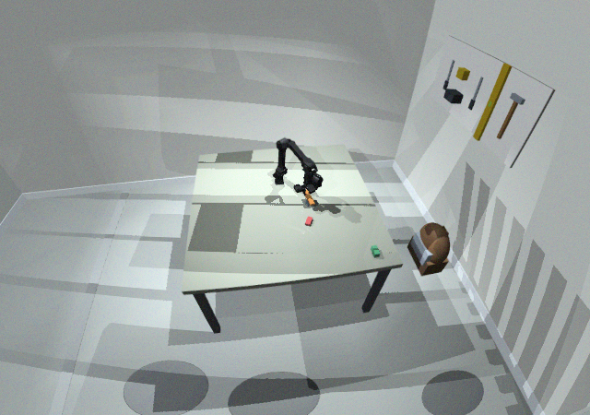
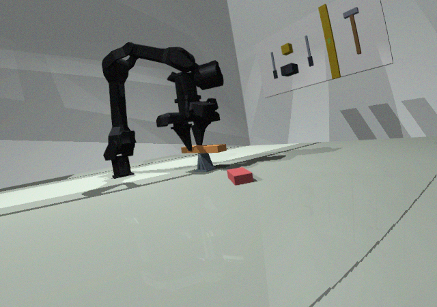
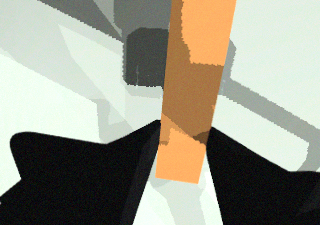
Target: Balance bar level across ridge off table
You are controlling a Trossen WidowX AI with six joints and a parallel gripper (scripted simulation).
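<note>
My gripper tip is now 30 mm short of the orange bar and 10 mm to the right of it. From my gripper tip the other things lie so: green block (510 mm ahead, 330 mm to the left, 40 mm below); red block (200 mm ahead, 20 mm to the right, 50 mm below).
</note>
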